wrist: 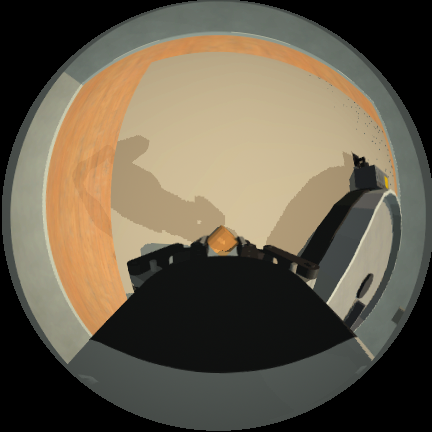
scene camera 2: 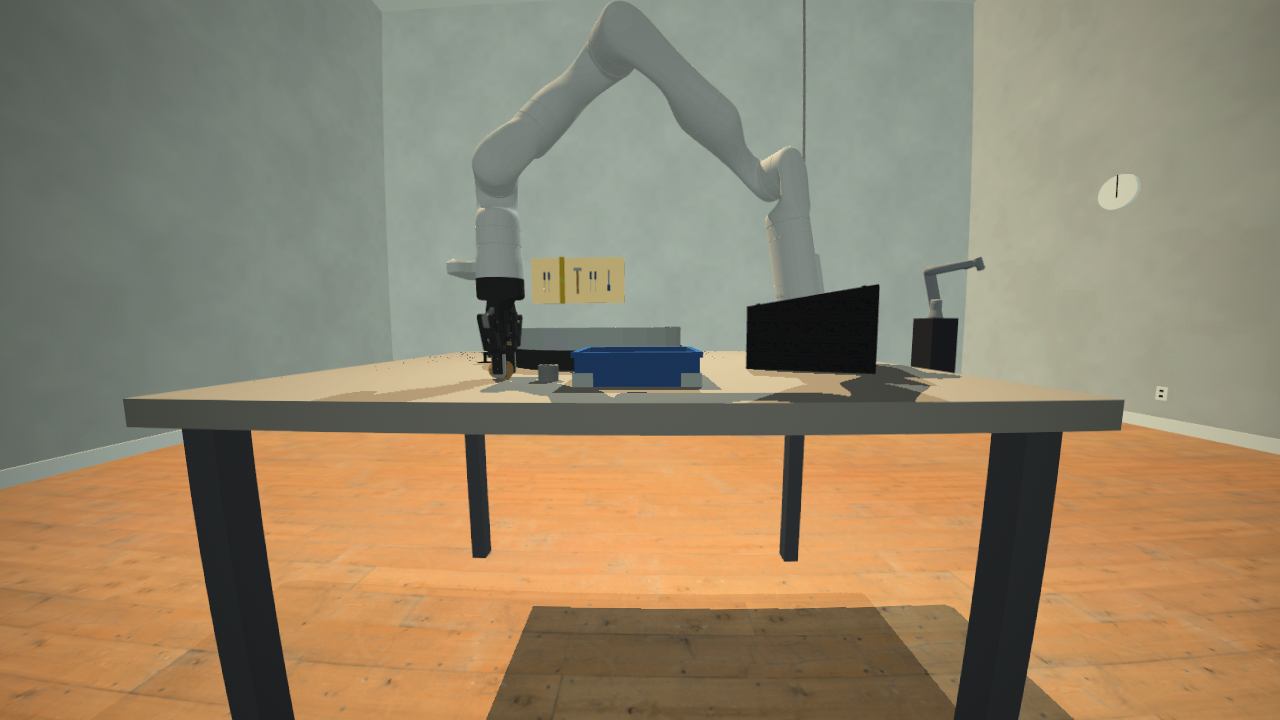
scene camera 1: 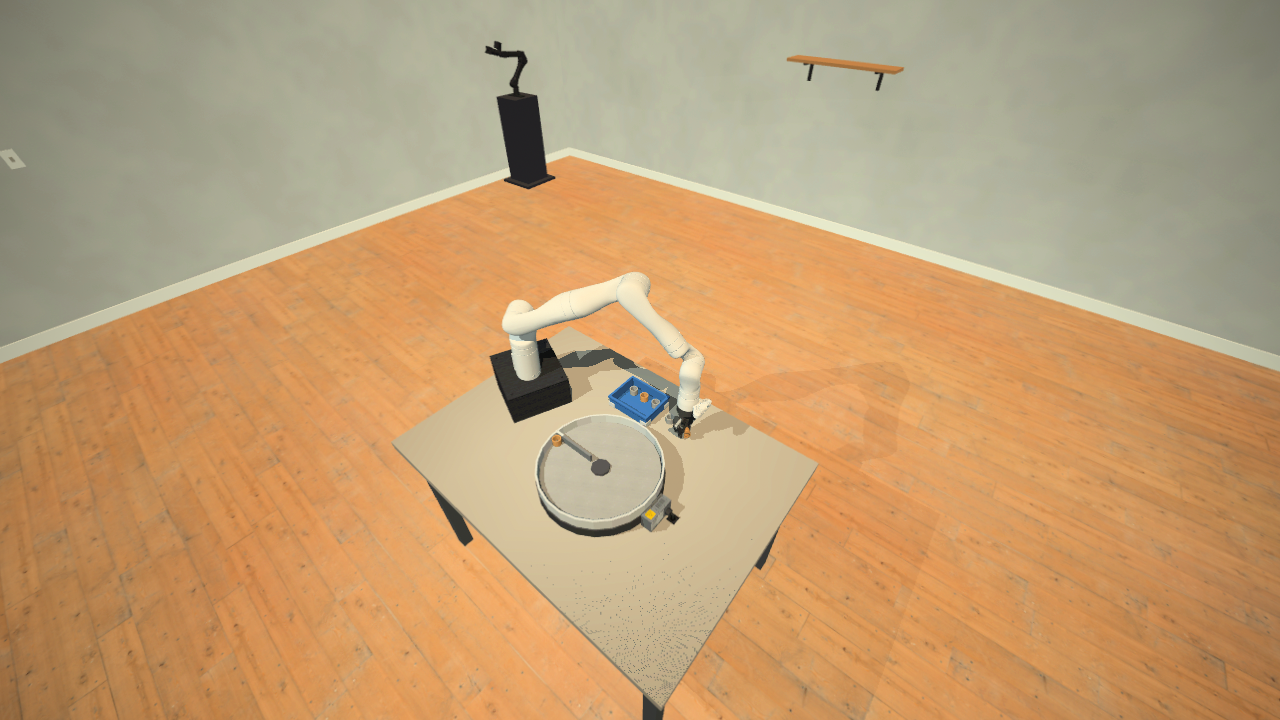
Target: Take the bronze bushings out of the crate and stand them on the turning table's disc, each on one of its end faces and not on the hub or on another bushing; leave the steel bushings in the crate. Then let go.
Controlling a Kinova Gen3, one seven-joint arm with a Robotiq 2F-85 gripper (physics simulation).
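Pixels of known places: gripper, fingertip midpoint: [wrist: 222, 242] [scene camera 2: 504, 375] [scene camera 1: 684, 433]; arm's base at its link origin: [scene camera 2: 798, 301] [scene camera 1: 528, 371].
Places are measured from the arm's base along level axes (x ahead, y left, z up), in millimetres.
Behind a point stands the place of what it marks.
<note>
My gripper [scene camera 1: 683, 429] @(z -135, x 581, y 209 mm) [scene camera 2: 501, 367] @(z -135, x 581, y 209 mm) [wrist: 222, 242] @(z -135, x 581, y 209 mm) is shut on a bronze bushing [scene camera 1: 686, 434] @(z -137, x 589, y 212 mm) [scene camera 2: 509, 368] @(z -124, x 574, y 203 mm) [wrist: 221, 238] @(z -111, x 593, y 211 mm), low at the table top, right of the blue crate [scene camera 1: 631, 412] @(z -110, x 376, y 154 mm) [scene camera 2: 635, 369] @(z -116, x 360, y 294 mm) in scene camera 1. Whether it touches the table is unclear. In the crate are a bronze bushing [scene camera 1: 643, 396] @(z -130, x 349, y 263 mm) and two steel bushings [scene camera 1: 633, 390] @(z -133, x 295, y 267 mm) [scene camera 1: 655, 402] @(z -128, x 407, y 265 mm). Another bronze bushing [scene camera 1: 556, 439] @(z -82, x 266, y -126 mm) stands on the turning table's disc [scene camera 1: 617, 497] @(z -88, x 578, y -166 mm) [wrist: 372, 240] @(z -88, x 574, y -79 mm) near the rim, by the outer end of a dark bar. A grey steel bushing [scene camera 1: 668, 418] @(z -137, x 491, y 235 mm) [scene camera 2: 547, 372] @(z -126, x 499, y 246 mm) is outside the crate on the table.
The turning table's raised rim [scene camera 1: 538, 488] @(z -57, x 377, y -308 mm) surrounds the disc, and its dark hub [scene camera 1: 600, 467] @(z -80, x 465, y -119 mm) [wrist: 365, 286] @(z -80, x 466, y -110 mm) is central. A grey box with a yellow patch [scene camera 1: 654, 514] @(z -83, x 706, y -144 mm) [wrist: 370, 178] @(z -97, x 691, y -71 mm) is at the rim. The black base block [scene camera 1: 534, 394] @(z -32, x 82, y -52 mm) [scene camera 2: 812, 335] @(z -72, x 25, y 123 mm) stands beyond the crate.
</note>
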